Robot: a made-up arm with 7 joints.
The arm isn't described. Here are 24 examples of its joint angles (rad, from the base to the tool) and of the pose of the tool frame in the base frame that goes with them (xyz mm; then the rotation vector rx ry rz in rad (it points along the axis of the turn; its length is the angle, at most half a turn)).
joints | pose
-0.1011 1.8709 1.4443 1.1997 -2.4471 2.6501 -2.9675 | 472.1 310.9 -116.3 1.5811 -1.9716 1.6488
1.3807 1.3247 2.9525 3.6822 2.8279 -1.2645 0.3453 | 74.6 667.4 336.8 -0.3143 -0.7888 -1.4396
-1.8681 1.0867 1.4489 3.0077 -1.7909 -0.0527 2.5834 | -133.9 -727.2 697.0 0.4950 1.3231 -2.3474
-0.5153 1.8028 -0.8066 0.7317 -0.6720 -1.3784 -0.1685 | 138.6 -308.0 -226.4 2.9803 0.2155 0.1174
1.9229 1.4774 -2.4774 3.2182 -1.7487 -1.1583 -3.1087 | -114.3 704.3 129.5 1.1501 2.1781 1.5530
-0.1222 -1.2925 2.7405 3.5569 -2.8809 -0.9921 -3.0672 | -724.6 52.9 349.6 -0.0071 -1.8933 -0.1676
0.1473 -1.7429 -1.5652 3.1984 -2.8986 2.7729 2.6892 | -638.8 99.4 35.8 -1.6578 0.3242 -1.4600
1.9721 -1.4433 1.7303 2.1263 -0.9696 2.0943 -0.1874 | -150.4 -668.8 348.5 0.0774 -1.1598 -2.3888
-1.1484 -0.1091 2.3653 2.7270 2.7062 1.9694 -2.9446 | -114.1 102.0 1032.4 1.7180 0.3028 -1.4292
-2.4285 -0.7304 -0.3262 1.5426 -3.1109 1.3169 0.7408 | -114.1 137.8 964.5 -0.5305 -0.2120 -1.9224
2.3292 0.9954 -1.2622 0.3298 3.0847 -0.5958 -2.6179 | 54.7 63.5 170.7 1.9807 0.4617 0.3291
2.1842 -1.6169 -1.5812 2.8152 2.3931 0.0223 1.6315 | 674.7 -580.2 64.5 1.7923 0.0327 1.3660
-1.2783 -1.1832 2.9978 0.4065 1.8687 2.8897 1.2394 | -198.0 289.8 27.8 0.0464 -1.0679 -1.7659
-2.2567 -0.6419 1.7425 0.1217 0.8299 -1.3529 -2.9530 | 255.0 -151.4 372.0 0.7275 1.2436 -1.2886
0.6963 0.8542 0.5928 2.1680 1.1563 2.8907 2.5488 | 216.7 497.2 456.0 1.4983 -0.0463 -1.0001
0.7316 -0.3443 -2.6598 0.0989 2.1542 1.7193 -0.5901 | 45.3 -287.0 121.9 0.4882 1.4186 -1.0789
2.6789 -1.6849 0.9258 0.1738 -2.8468 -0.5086 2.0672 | -39.8 -46.5 166.7 1.0978 -1.7960 -1.6045
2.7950 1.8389 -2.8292 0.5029 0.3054 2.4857 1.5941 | -87.4 122.7 239.0 1.8241 -2.3423 -0.1227
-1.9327 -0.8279 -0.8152 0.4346 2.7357 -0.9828 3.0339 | -102.0 85.1 245.4 1.2757 -2.7466 0.3709
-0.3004 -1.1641 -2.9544 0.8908 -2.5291 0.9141 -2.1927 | -368.4 38.1 -233.7 -1.9603 -1.6215 0.0410
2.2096 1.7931 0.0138 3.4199 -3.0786 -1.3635 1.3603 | -392.7 509.1 -38.5 1.2187 -2.7302 -0.3627
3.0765 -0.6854 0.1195 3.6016 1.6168 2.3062 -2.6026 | 549.3 -204.0 576.9 1.6892 1.8980 -1.7298
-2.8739 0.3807 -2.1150 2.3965 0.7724 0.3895 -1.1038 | -200.6 213.1 1061.1 -0.2077 -1.2212 -2.0432
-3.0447 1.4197 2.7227 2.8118 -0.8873 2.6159 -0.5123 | -603.2 -255.2 384.4 -2.1038 1.0596 -1.7446
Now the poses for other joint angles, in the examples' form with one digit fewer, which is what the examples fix.
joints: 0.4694 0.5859 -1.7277 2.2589 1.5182 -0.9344 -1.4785
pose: 270 -114 879 0.223 -0.623 1.307
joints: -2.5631 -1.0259 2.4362 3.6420 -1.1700 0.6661 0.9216
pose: 415 476 788 0.787 0.103 2.647
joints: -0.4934 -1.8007 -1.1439 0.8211 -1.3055 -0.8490 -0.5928
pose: -425 -94 445 0.207 -0.219 1.286
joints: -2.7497 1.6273 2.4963 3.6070 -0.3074 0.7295 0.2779
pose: -826 -189 -57 1.717 1.326 -2.192
